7 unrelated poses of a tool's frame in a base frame.
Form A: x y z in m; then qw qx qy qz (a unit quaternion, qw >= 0).
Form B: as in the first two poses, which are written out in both.
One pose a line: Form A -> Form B
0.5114 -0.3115 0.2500 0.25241 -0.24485 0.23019 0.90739 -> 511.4 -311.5 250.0 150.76 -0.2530 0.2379 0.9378
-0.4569 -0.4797 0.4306 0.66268 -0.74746 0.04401 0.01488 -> -456.9 -479.7 430.6 96.99 -0.9981 0.0588 0.0199
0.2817 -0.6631 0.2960 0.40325 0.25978 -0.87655 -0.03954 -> 281.7 -663.1 296.0 132.44 0.2839 -0.9579 -0.0432
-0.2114 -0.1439 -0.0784 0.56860 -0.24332 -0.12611 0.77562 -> -211.4 -143.9 -78.4 110.69 -0.2958 -0.1533 0.9429
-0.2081 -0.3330 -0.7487 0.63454 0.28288 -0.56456 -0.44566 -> -208.1 -333.0 -748.7 101.23 0.3660 -0.7305 -0.5766
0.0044 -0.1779 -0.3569 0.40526 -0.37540 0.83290 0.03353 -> 4.4 -177.9 -356.9 132.19 -0.4106 0.9111 0.0367
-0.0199 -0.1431 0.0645 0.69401 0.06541 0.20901 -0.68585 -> -19.9 -143.1 64.5 92.10 0.0909 0.2903 -0.9526
